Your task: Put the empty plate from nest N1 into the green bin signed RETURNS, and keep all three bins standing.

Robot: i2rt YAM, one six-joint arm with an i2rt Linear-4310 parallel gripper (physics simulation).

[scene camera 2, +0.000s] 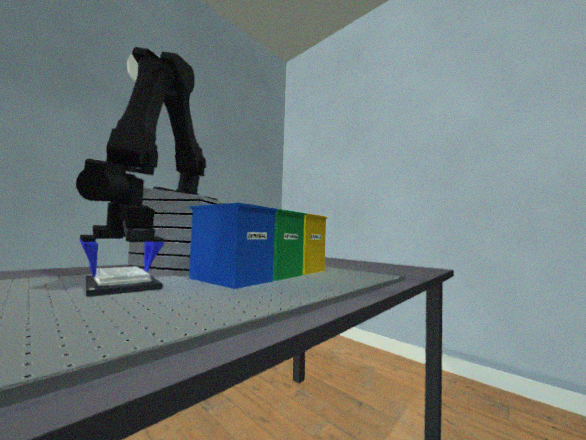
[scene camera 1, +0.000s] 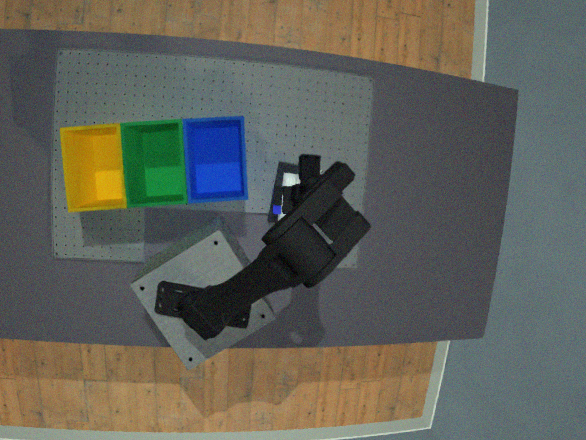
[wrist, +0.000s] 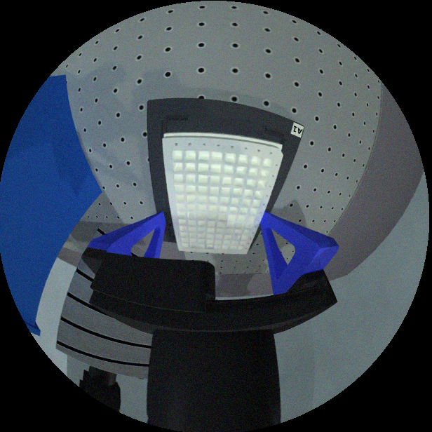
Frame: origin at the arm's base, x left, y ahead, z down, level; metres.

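Where they show: gripper, fingertip midpoint: [scene camera 2: 121, 273]; arm's base, origin of the base link: [scene camera 2: 186, 196] [scene camera 1: 203, 304].
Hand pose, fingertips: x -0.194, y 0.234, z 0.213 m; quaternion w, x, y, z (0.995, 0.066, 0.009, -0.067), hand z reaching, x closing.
Observation:
Things, the pixels of their top centre, and the offset from my fingertips.
- dark nest, middle of its top: [scene camera 2: 122, 278] [scene camera 1: 295, 195] dx +0.001, dy +0.016, dz +0.007 m
- green bin, middle of its top: [scene camera 1: 153, 163] [scene camera 2: 268, 212] dx +0.349, dy +0.036, dz -0.158 m
- blue bin, middle of its top: [scene camera 1: 215, 159] [scene camera 2: 233, 207] dx +0.221, dy +0.069, dz -0.158 m
- yellow bin, middle of its top: [scene camera 1: 92, 168] [scene camera 2: 294, 215] dx +0.476, dy +0.004, dz -0.158 m
A white plate with a grid of wells [scene camera 1: 291, 179] [scene camera 2: 121, 274] [wrist: 220, 190] sits flat in a dark nest [scene camera 1: 277, 186] [scene camera 2: 125, 288] [wrist: 155, 160] on the perforated board. The nest's small white tag is upside down in the wrist view. My gripper [scene camera 2: 121, 276] [wrist: 212, 216] is open. Its blue fingertips are low, one at each long side of the plate, with the plate between them and not gripped. The green bin [scene camera 1: 165, 180] [scene camera 2: 289, 257] stands upright in the middle of the row; its sign is blurred. In scene camera 1, my arm covers much of the plate.
A blue bin [scene camera 1: 217, 177] [scene camera 2: 215, 245] [wrist: 45, 165] stands upright between the nest and the green bin. A yellow bin [scene camera 1: 109, 185] [scene camera 2: 314, 255] stands upright at the row's other end. The arm's grey base block [scene camera 1: 200, 265] [scene camera 2: 172, 230] is near the bins.

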